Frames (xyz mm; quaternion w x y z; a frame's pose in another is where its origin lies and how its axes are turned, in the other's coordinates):
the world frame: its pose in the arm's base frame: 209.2 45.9 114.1 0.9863 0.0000 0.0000 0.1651
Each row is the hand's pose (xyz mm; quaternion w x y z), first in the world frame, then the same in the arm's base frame.
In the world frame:
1: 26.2 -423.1 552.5 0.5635 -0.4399 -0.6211 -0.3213
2: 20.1 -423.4 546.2 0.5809 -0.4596 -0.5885 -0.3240
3: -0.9 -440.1 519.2 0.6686 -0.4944 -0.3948 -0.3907
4: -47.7 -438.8 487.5 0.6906 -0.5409 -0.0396 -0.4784
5: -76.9 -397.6 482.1 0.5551 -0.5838 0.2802 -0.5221
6: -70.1 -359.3 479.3 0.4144 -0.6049 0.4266 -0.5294
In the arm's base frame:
1: 371.8 -345.6 666.6 0.6088 -0.3313 -0.6852 -0.2239
2: 366.1 -347.9 660.3 0.6264 -0.3561 -0.6563 -0.2237
3: 351.7 -370.5 633.3 0.7239 -0.4224 -0.4710 -0.2750
4: 307.0 -384.5 601.6 0.7601 -0.5270 -0.1284 -0.3578
5: 266.0 -355.1 596.2 0.6337 -0.6220 0.1800 -0.4233
6: 259.9 -316.6 593.4 0.4961 -0.6671 0.3209 -0.4537

